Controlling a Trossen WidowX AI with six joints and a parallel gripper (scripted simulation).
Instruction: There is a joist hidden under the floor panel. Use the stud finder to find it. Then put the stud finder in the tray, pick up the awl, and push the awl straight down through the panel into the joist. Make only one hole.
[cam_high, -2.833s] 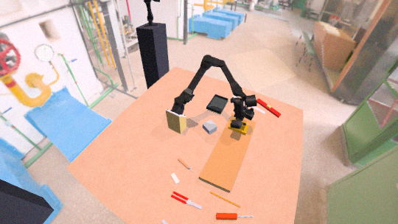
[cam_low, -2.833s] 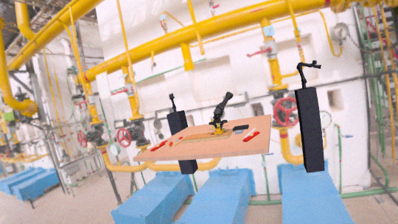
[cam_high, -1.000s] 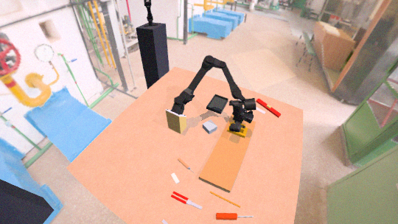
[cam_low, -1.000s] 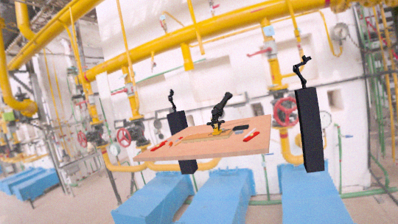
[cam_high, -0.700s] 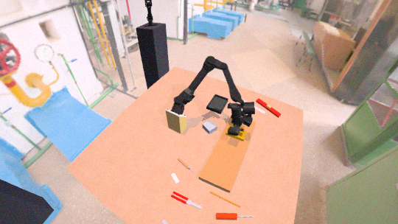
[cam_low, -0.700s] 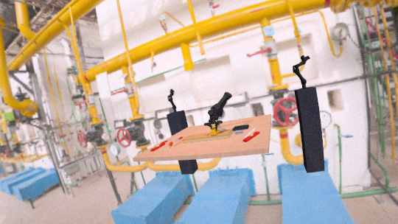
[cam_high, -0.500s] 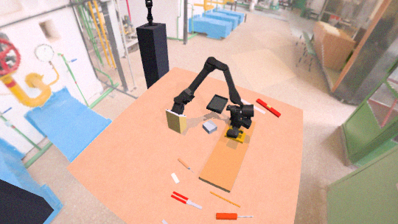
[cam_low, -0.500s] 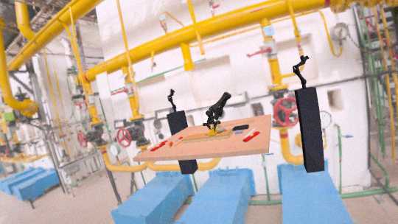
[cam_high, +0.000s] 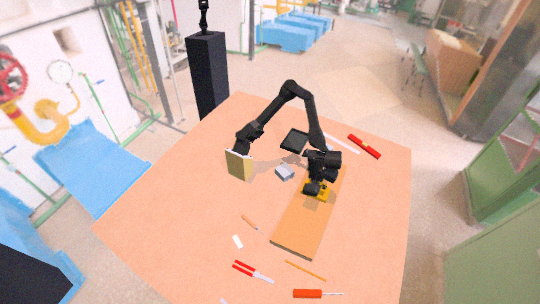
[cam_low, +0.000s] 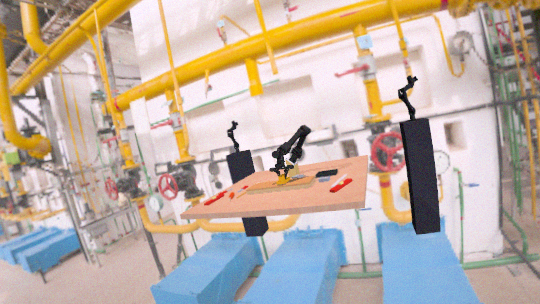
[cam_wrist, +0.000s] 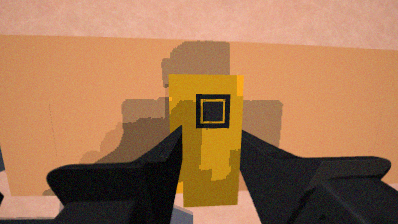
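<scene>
Now: gripper tip 210 mm past the dark tray, 310 mm to the right of it and 50 mm above it. From my gripper tip the other things lie so: yellow stud finder 10 mm ahead, 20 mm above; awl 190 mm behind, 250 mm to the right, 60 mm below; pencil 70 mm ahead, 340 mm to the right, 60 mm below.
</scene>
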